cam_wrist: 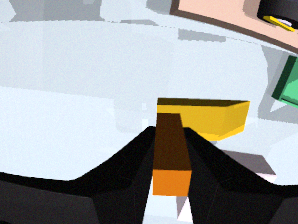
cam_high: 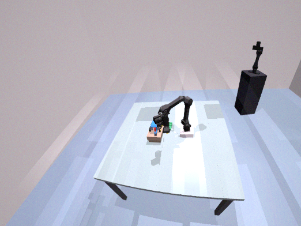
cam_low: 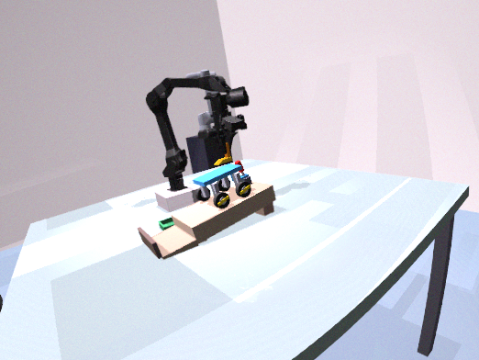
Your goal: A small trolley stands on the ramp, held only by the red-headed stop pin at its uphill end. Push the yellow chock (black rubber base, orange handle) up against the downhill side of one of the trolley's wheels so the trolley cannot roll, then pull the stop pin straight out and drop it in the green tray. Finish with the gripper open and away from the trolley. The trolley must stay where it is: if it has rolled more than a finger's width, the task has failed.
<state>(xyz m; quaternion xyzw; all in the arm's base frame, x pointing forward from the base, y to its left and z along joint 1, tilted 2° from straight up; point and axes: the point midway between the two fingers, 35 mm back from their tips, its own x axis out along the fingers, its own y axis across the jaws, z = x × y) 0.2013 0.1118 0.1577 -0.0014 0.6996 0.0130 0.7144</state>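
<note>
The yellow chock is 2 cm to the right of my gripper tip and 1 cm below it. From my gripper tip the other things lie so: blue-topped trolley 15 cm to the right, 13 cm ahead, 6 cm below; red-headed stop pin 12 cm ahead, 5 cm to the right, 5 cm below; wooden ramp 15 cm to the right, 13 cm below, 13 cm ahead.
</note>
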